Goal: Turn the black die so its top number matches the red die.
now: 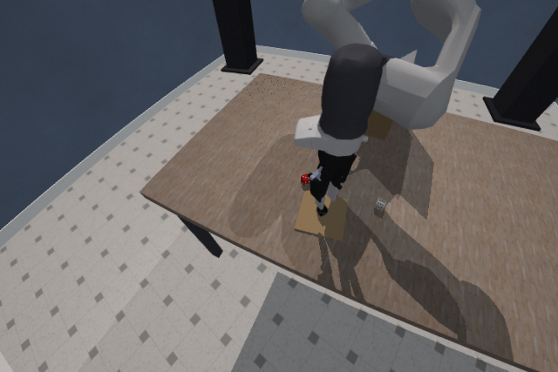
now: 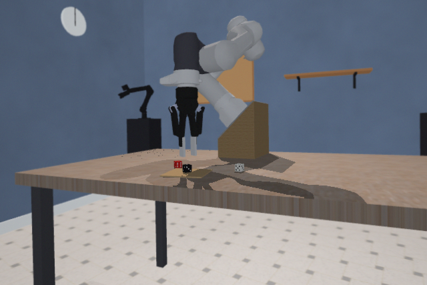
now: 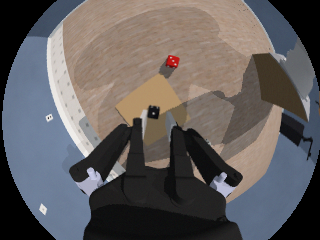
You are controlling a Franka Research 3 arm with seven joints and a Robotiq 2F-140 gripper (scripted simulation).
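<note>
My gripper is now 7 cm above the black die and 1 cm short of it. Also, from my hand: white die: 16 cm to the left, 8 cm below, 7 cm behind; then red die: 9 cm behind, 8 cm to the right, 8 cm below; then tan mat: 9 cm below, 1 cm ahead.
</note>
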